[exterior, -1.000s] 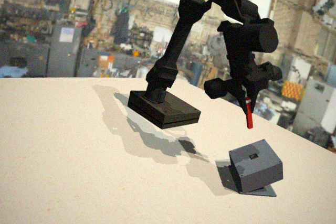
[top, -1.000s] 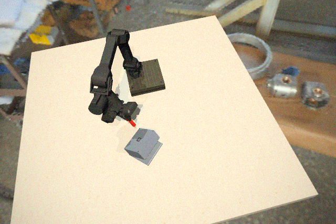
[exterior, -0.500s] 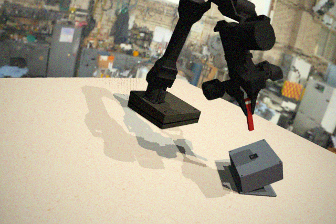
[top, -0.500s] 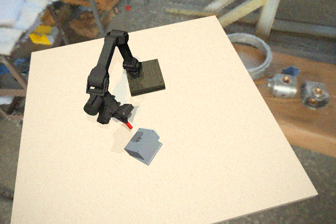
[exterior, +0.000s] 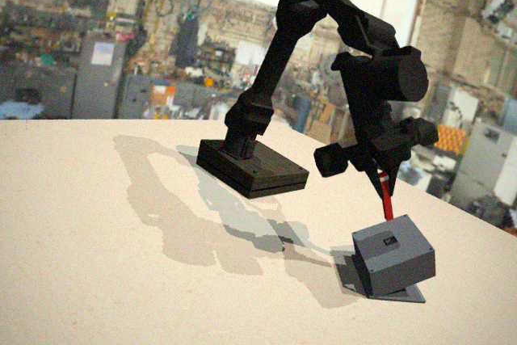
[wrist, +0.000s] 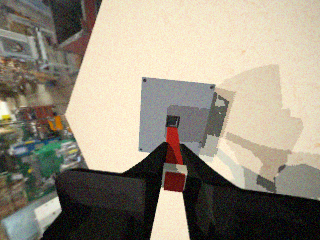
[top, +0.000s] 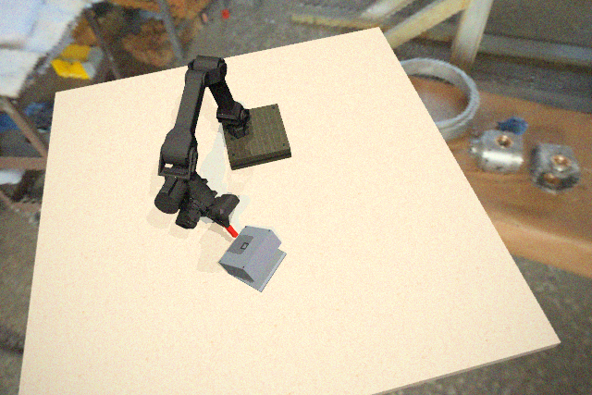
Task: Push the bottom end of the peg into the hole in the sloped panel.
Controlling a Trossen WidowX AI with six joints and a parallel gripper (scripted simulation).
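The grey sloped panel is 10 cm below my gripper tip, 4 cm ahead of it and 3 cm to the left of it. The rest, counted from my gripper tip: grey foot plate 15 cm below, 6 cm ahead, 4 cm to the left; then red square peg 1 cm behind, 1 cm above.
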